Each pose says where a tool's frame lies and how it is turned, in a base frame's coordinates. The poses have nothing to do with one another.
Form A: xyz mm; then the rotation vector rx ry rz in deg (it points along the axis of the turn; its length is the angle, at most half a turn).
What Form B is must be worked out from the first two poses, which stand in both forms.
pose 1, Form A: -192.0 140.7 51.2 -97.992 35.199 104.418
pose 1, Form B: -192.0 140.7 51.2 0.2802 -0.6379 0.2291 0.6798
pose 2, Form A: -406.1 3.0 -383.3 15.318 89.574 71.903
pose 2, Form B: -406.1 3.0 -383.3 0.5308 0.1120 0.6551 0.5259
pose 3, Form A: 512.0 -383.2 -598.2 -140.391 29.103 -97.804
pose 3, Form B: 512.0 -383.2 -598.2 0.0562 -0.8076 0.1674 -0.5626
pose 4, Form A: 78.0 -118.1 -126.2 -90.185 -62.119 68.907
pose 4, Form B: 78.0 -118.1 -126.2 0.4275 -0.6301 -0.4340 0.4815
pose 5, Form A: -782.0 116.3 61.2 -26.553 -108.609 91.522
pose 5, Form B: -782.0 116.3 61.2 0.3050 -0.1750 -0.7159 0.6032
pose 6, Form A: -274.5 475.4 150.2 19.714 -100.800 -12.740
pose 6, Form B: -274.5 475.4 150.2 0.6191 0.1496 -0.7648 -0.0967
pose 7, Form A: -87.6 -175.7 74.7 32.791 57.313 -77.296
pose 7, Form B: -87.6 -175.7 74.7 0.6316 0.2501 0.4371 -0.5895
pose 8, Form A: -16.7 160.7 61.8 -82.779 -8.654 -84.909
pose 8, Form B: -16.7 160.7 61.8 0.5083 -0.5996 -0.0627 -0.6150
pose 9, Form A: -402.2 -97.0 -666.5 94.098 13.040 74.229
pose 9, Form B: -402.2 -97.0 -666.5 0.4958 0.6778 0.0939 0.5347
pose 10, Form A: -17.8 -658.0 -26.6 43.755 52.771 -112.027
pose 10, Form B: -17.8 -658.0 -26.6 0.4120 0.3036 0.3661 -0.7772
